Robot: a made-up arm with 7 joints.
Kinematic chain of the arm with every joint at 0, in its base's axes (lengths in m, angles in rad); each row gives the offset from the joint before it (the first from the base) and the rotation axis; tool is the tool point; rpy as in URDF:
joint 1: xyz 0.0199 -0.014 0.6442 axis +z
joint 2: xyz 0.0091 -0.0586 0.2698 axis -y
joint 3: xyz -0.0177 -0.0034 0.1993 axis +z
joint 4: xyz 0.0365 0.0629 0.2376 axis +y
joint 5: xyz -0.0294 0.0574 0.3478 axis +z
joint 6: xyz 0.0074 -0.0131 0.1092 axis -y
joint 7: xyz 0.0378 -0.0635 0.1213 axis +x
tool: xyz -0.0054 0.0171 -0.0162 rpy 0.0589 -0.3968 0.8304
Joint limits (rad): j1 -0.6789..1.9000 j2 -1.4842..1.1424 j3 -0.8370..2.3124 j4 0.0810..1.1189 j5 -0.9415..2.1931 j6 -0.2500..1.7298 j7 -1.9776..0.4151
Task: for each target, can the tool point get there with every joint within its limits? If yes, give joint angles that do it. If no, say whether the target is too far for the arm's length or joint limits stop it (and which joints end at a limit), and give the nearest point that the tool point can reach.
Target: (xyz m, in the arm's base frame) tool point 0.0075 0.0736 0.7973
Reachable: no: joint limits stop it (at a limit: joint 2, joint 4, joint 6, joint 7) | nearest point -0.0678 0.6054 0.5498 | short by 0.591 m
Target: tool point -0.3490 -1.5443 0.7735
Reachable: no: too far | nearest point -0.2137 -0.9828 0.9340 | short by 0.599 m
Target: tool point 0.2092 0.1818 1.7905
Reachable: yes | joints -0.0225 -0.0533 0.8797 0.4228 1.8654 1.3218 0.0356
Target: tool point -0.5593 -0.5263 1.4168
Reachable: yes | joints 1.1294 0.7173 1.8927 0.6776 0.4223 0.0684 -0.6177
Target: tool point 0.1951 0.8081 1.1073
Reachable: yes | joints 1.4981 -0.7846 -0.1483 1.0208 1.0011 1.3090 -0.4404
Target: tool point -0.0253 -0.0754 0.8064
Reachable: no: joint limits stop it (at a limit: joint 2, joint 4, joint 5, joint 6, joint 7) | nearest point -0.3998 -0.5841 0.7534 | short by 0.634 m
